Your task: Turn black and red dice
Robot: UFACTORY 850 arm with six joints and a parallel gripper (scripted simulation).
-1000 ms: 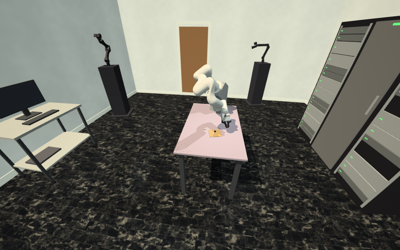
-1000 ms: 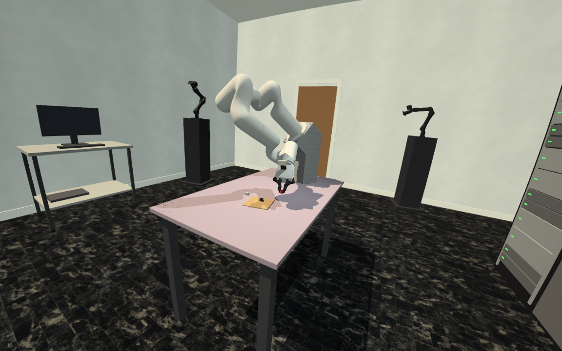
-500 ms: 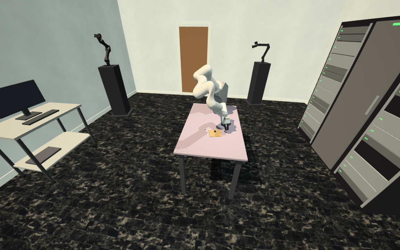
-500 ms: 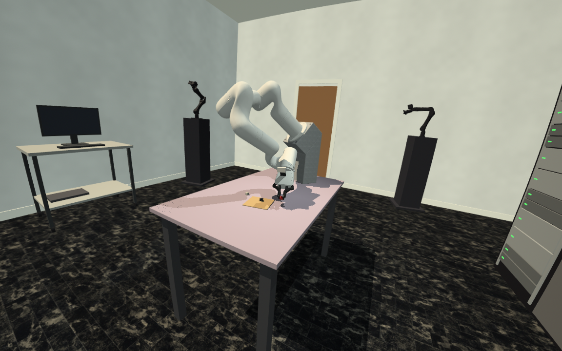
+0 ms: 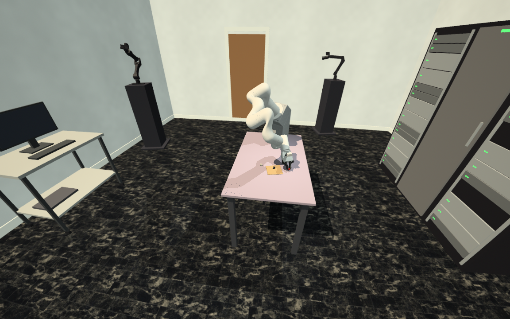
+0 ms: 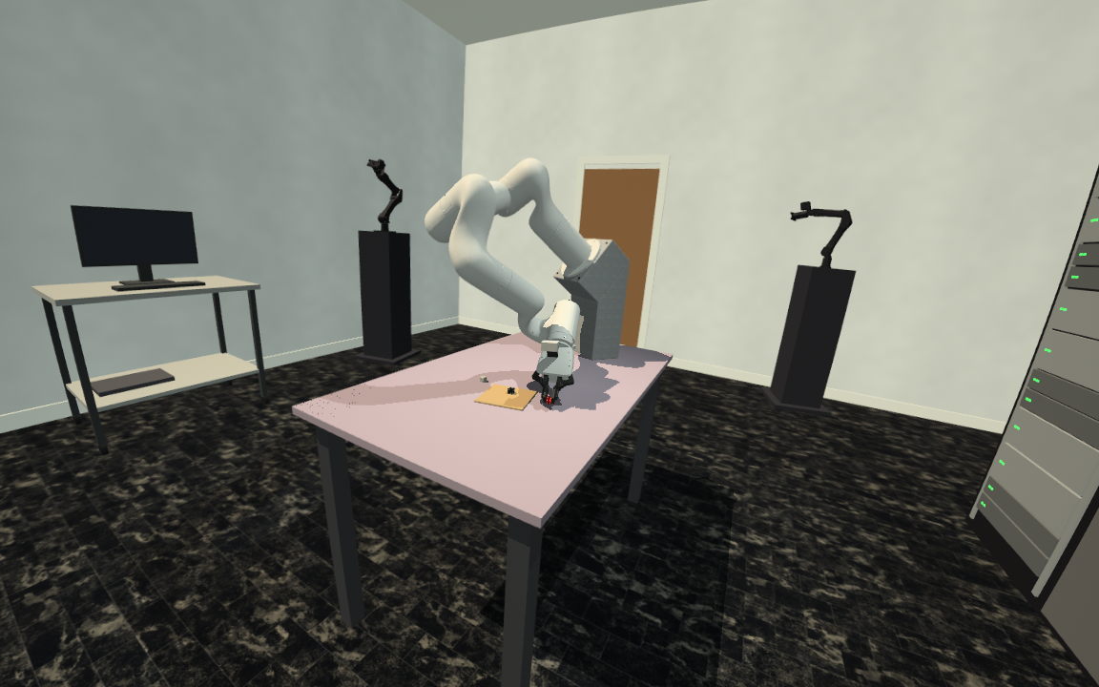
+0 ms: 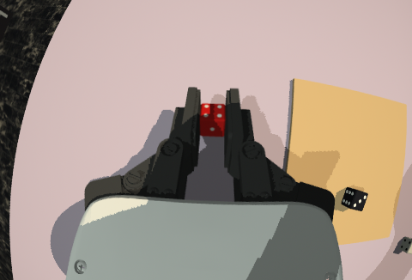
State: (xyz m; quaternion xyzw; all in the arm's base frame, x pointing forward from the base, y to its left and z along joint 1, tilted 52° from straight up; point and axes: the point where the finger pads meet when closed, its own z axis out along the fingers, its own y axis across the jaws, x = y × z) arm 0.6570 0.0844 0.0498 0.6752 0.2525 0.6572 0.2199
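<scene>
Now: hand 2 cm above the red die and 1 cm short of it. Round my hand: mat (13 cm to the right, 4 cm below, 2 cm behind); then white die (24 cm to the right, 11 cm behind, 3 cm below); then black die (13 cm to the right, 5 cm behind, 3 cm below).
</scene>
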